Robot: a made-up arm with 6 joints.
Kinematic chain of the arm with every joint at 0, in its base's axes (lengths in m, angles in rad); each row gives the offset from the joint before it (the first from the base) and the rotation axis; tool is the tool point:
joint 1: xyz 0 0 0.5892 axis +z
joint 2: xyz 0 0 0 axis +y
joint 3: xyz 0 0 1.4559 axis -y
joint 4: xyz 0 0 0 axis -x
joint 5: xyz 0.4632 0 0 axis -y
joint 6: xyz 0 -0.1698 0 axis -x
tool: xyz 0 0 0
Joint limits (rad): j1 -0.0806..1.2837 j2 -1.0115..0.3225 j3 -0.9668..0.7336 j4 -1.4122..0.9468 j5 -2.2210..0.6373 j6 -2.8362..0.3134
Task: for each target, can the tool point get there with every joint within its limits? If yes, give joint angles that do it. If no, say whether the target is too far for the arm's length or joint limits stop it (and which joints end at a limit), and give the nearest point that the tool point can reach.
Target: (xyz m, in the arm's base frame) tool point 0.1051 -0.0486 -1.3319
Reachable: no: joint limits stop it (at a limit: joint 1, joint 2, joint 3, joint 4) | nearest point -0.1906 -0.7402 1.2149 | short by 2.656 m
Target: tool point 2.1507 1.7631 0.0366
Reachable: no: too far | nearest point 0.6497 0.5326 1.6545 | short by 2.527 m
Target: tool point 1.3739 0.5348 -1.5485
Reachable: no: too far | nearest point 0.5574 0.2170 1.4966 | short by 3.169 m
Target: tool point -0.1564 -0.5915 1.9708
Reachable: yes | joints 1.0501 -0.7197 0.0713 -0.3651 -0.3290 -0.8379
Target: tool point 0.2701 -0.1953 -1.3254
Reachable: no: joint limits stop it (at a limit: joint 1, joint 2, joint 3, joint 4) | nearest point -0.1906 -0.7402 1.2149 | short by 2.639 m
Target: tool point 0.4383 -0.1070 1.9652
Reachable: yes | joints 0.0399 -0.0255 0.0520 -0.7488 -1.0610 -1.1069
